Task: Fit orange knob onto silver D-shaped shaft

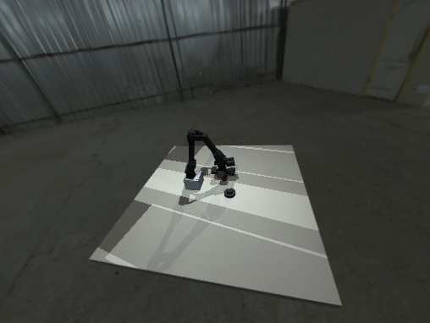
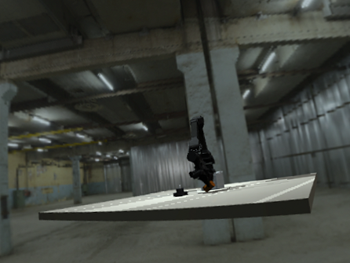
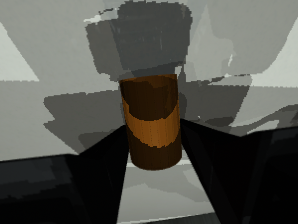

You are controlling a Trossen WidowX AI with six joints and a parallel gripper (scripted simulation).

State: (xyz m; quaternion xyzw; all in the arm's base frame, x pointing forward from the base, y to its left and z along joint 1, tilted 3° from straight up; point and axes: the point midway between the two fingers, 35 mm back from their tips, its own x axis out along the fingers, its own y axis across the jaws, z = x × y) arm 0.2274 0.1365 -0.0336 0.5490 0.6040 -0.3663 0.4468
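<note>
Right now my gripper tip is 9 cm short of the dark round pedestal and 15 cm to the left of it. Round my gripper tip: orange knob: 1 cm above.
</note>
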